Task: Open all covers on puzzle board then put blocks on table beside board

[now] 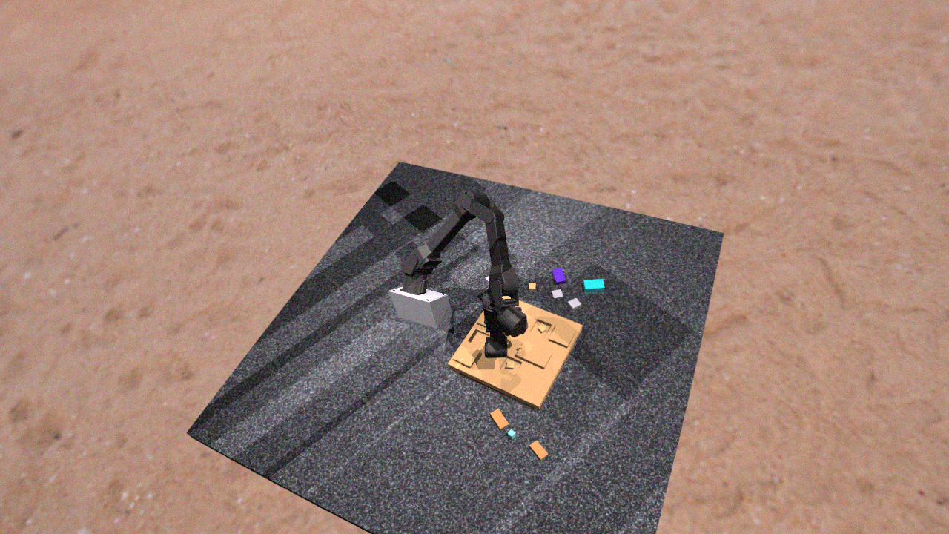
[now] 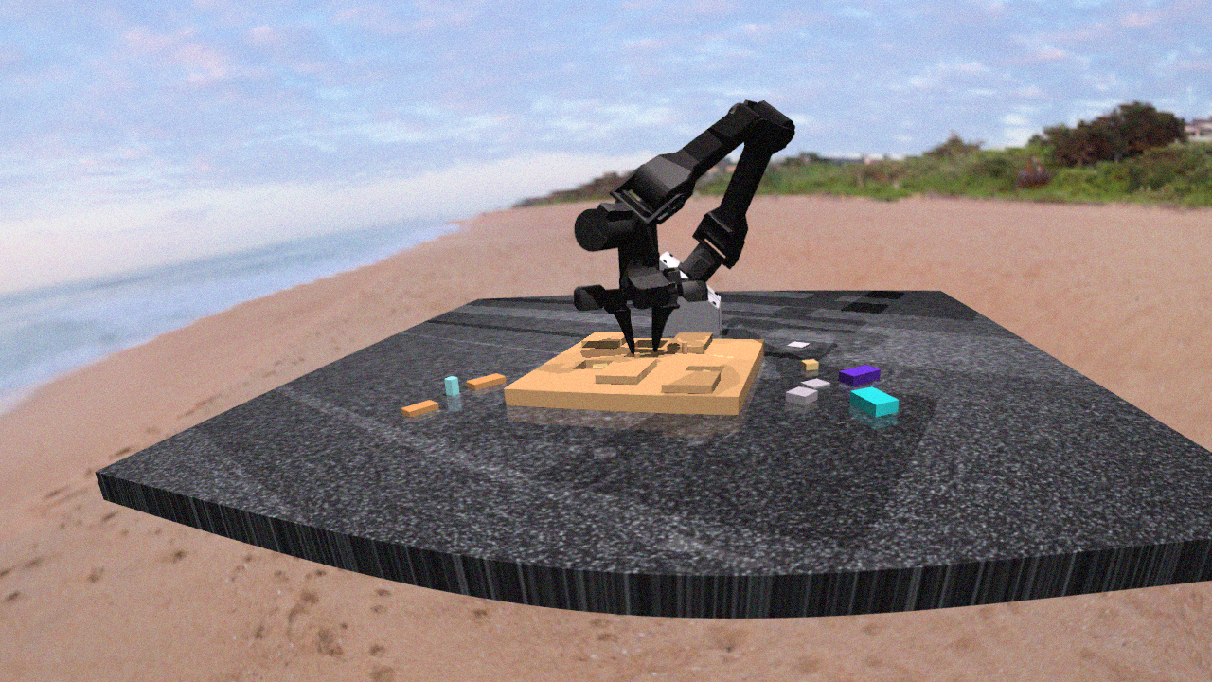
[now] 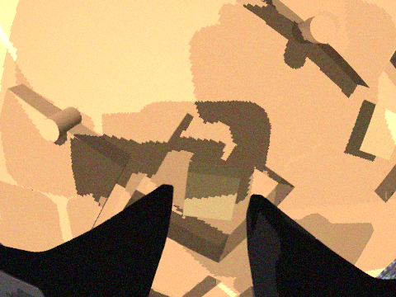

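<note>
My gripper tip is 50 mm short of the tan puzzle board and 10 mm to the right of it. From my gripper tip the other things lie so: purple block (100 mm ahead, 310 mm to the left, 20 mm below); then small cyan block (130 mm ahead, 250 mm to the right, 10 mm below).
</note>
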